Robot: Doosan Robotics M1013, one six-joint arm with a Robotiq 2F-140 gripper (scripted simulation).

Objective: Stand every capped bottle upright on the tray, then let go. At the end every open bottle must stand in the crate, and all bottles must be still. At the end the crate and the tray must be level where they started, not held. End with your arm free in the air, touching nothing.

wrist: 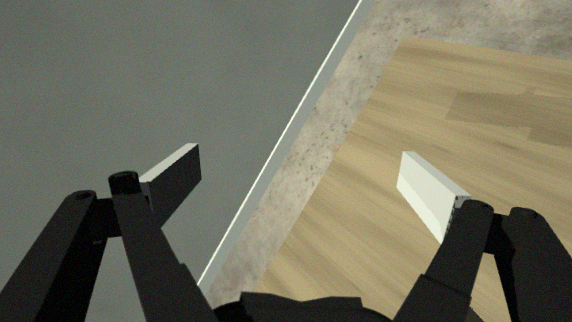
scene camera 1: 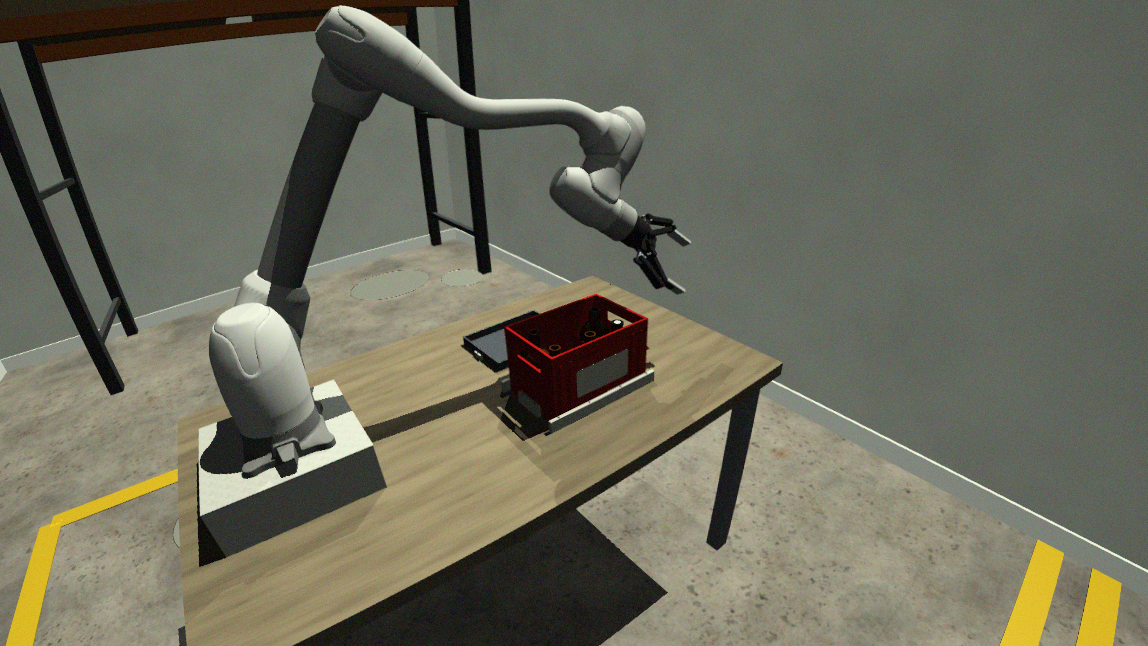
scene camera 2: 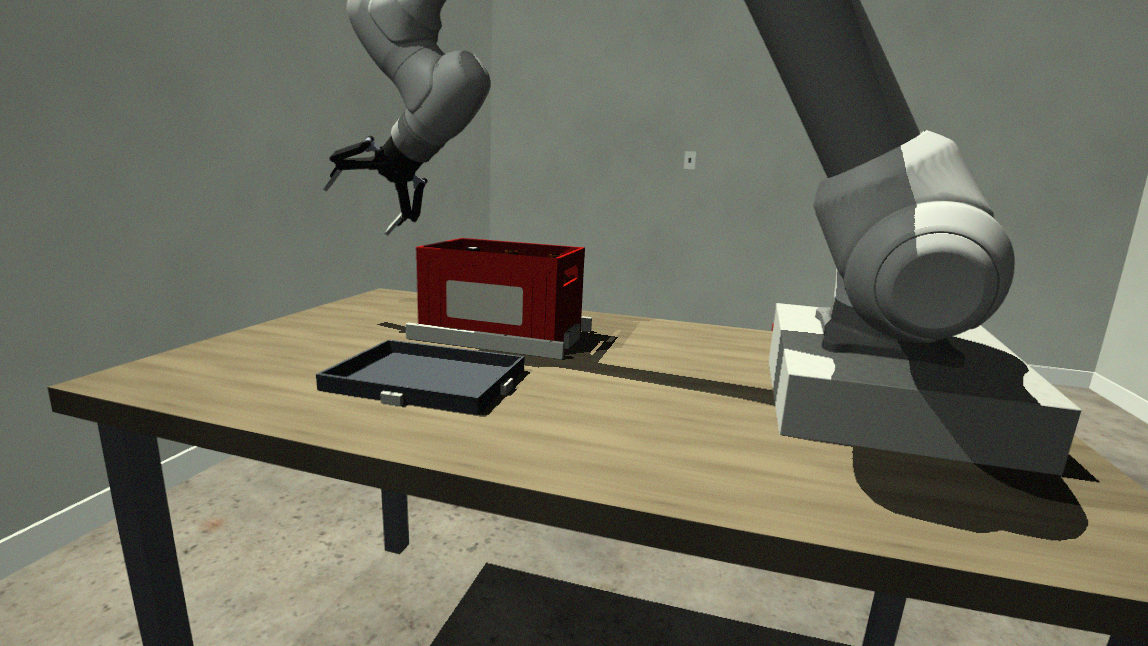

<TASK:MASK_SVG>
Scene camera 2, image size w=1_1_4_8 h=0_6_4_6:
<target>my gripper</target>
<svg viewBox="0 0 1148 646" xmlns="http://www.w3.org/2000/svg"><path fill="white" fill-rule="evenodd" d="M369 136L363 142L336 150L331 155L330 161L334 162L336 167L330 174L331 179L323 190L327 192L342 170L378 170L380 175L386 177L388 181L395 183L401 208L400 215L385 232L388 236L396 226L400 226L407 219L411 219L412 222L417 221L421 212L422 189L424 189L427 179L421 179L415 175L415 172L423 163L411 160L402 154L394 144L391 136L382 147L373 142L374 138ZM409 181L413 181L415 189L412 210L407 187ZM375 152L375 156L348 158L364 151Z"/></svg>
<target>dark tray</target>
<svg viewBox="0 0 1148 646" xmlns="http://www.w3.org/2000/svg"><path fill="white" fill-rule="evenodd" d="M316 382L318 391L380 400L380 393L387 391L403 394L403 402L407 405L479 415L500 395L500 385L507 378L512 378L514 381L524 372L524 356L386 340L317 373Z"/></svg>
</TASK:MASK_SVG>
